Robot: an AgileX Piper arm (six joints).
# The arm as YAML. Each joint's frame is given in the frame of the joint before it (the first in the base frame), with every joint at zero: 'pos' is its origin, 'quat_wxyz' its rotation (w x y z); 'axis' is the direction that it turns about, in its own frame. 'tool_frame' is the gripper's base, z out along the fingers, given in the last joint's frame.
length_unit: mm
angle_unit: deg
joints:
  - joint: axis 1
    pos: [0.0, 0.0, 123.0]
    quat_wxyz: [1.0, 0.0, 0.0, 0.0]
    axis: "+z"
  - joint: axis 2
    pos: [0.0, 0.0, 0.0]
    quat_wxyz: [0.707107, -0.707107, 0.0, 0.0]
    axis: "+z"
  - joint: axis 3
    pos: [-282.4, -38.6, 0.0]
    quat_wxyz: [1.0, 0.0, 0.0, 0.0]
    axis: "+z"
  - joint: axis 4
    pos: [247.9, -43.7, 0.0]
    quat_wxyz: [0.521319, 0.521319, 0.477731, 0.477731]
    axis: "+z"
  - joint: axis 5
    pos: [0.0, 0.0, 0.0]
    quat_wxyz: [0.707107, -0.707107, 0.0, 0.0]
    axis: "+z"
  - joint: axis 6
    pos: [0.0, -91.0, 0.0]
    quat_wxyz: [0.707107, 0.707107, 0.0, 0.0]
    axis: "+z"
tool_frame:
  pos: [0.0, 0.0, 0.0]
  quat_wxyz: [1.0, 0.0, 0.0, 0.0]
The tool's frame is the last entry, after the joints.
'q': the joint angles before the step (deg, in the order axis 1, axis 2, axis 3, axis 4, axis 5, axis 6). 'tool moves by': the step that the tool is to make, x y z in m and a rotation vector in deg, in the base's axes. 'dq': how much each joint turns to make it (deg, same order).
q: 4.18 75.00 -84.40 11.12 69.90 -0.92
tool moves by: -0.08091 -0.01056 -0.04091 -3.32 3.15 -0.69
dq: 0.00 -17.13 20.52 -3.16 0.00 0.00
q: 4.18 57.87 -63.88 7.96 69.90 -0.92
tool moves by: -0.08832 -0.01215 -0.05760 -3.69 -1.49 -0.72
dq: 0.01 -22.12 20.85 -3.84 0.05 -0.04
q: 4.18 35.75 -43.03 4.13 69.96 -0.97
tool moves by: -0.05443 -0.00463 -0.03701 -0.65 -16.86 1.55
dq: 0.00 -22.23 12.72 -0.23 -7.10 -2.76
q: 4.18 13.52 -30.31 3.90 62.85 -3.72
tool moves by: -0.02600 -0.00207 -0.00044 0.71 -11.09 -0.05
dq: 0.01 -10.54 1.03 -0.06 -1.60 -0.11
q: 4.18 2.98 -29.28 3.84 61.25 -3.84
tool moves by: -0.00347 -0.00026 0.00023 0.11 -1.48 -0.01
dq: 0.00 -1.32 0.00 0.00 -0.17 -0.01
